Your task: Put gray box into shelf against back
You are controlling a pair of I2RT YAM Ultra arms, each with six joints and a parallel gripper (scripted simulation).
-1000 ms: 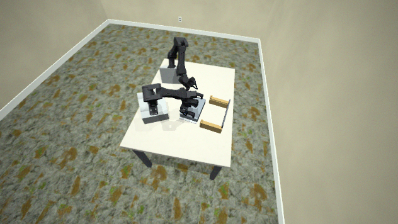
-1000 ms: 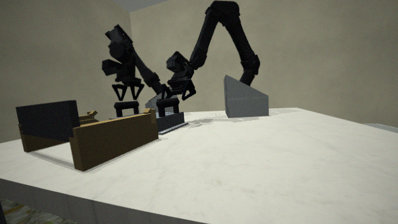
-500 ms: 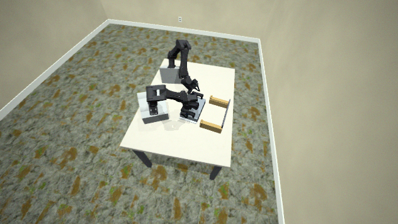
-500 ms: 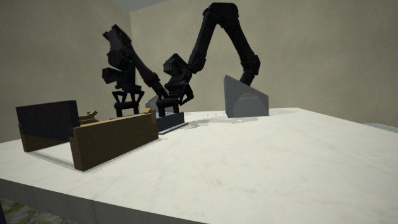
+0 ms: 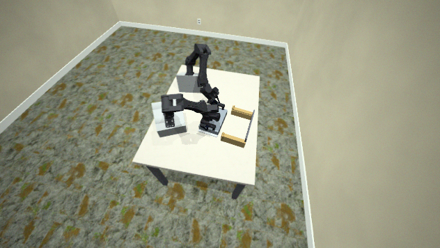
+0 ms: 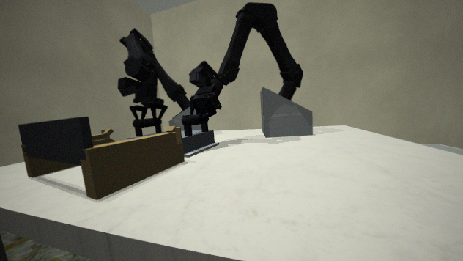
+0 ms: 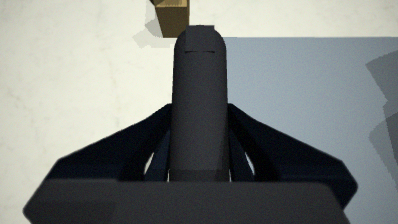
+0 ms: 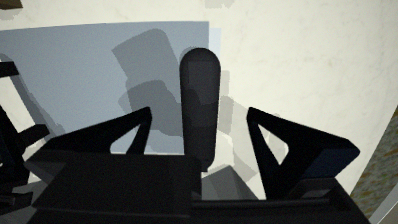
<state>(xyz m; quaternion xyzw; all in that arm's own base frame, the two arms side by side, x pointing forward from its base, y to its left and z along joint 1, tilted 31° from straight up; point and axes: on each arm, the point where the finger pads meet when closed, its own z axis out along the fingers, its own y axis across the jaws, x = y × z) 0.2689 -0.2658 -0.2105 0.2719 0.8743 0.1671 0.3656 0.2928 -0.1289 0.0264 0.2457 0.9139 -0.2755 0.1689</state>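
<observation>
Right now my right hand is 120 mm to the right of the gray box, 50 mm above it and 10 mm short of it. Also, from my right hand: dark back plate: 320 mm ahead, 80 mm to the left, 10 mm below.
Now: left hand 1 cm past the gray box, 12 cm to the left of it and 5 cm above it. Round my left hand: dark back plate 29 cm ahead, 15 cm to the right, 1 cm below.
</observation>
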